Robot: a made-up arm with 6 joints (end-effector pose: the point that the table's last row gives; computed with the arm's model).
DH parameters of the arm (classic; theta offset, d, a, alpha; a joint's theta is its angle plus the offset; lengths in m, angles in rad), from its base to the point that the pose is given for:
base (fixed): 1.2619 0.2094 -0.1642 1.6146
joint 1: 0 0.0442 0.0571 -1.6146
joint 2: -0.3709 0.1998 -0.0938 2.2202
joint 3: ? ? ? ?
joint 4: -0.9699 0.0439 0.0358 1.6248
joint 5: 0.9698 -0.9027 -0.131 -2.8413
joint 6: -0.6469 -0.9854 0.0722 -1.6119
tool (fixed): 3.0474 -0.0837 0 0
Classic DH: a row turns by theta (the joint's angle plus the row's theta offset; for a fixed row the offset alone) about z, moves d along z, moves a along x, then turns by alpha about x.
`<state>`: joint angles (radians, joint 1 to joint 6).
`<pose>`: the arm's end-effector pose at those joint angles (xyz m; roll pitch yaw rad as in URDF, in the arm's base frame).
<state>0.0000 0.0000 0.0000 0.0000 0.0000 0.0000</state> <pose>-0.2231 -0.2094 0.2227 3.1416 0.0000 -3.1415</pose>
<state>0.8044 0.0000 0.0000 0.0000 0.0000 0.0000</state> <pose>-0.2181 -0.1830 0.1464 2.3593 0.2076 3.0186</pose>
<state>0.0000 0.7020 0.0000 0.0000 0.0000 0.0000</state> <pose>-0.1074 -0.3374 0.2227 3.1416 0.0000 -2.4395</pose>
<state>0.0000 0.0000 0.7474 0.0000 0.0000 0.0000</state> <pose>-0.1202 -0.0567 0.2016 2.5984 0.2429 2.6081</pose>
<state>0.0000 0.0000 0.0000 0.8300 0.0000 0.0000</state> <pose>-0.2381 -0.1073 0.1991 2.3201 -0.1180 3.1317</pose>
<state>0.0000 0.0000 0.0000 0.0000 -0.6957 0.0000</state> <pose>-0.2215 -0.1793 0.3716 -3.0132 -0.6713 2.9545</pose>
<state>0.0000 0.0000 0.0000 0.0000 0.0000 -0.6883</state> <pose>-0.2924 -0.2040 0.2495 -3.0765 0.6851 3.1354</pose>
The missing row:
joint 3: -1.1078 0.0079 0.1211 -0.9396
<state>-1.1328 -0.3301 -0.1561 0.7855 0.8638 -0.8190</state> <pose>-0.2772 -0.1910 0.0345 -1.8265 1.1177 -2.0980</pose>
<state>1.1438 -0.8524 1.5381 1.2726 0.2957 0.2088</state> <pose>0.1334 -0.4192 0.4537 0.8493 -1.0589 1.0504</pose>
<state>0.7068 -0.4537 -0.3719 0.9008 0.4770 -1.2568</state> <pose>-0.3484 0.0714 0.2269 1.8153 0.1877 1.3668</pose>
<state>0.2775 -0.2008 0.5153 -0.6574 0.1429 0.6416</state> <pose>-0.1338 -0.1778 0.1730 3.1014 -0.2815 2.6152</pose>
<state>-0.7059 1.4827 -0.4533 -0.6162 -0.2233 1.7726</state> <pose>0.3203 -0.3162 0.3373 -0.2933 -0.3857 2.2695</pose>
